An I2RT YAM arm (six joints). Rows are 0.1 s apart.
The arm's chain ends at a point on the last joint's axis. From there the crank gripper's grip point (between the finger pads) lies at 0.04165 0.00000 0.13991 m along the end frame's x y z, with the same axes.
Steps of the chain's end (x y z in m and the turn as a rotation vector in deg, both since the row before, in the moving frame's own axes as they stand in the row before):
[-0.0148 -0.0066 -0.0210 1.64 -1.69 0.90]
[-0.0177 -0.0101 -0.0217 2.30 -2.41 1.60]
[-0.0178 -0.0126 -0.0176 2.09 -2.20 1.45]
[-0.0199 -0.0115 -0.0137 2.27 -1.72 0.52]
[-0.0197 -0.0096 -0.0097 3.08 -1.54 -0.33]
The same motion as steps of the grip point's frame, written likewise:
[-0.0189 -0.0100 -0.0199 1.64 -1.69 0.90]
[-0.0236 -0.0147 -0.0202 2.30 -2.41 1.60]
[-0.0231 -0.0167 -0.0162 2.09 -2.20 1.45]
[-0.0241 -0.0167 -0.0126 2.27 -1.72 0.52]
[-0.0235 -0.0174 -0.0088 3.08 -1.54 -0.33]

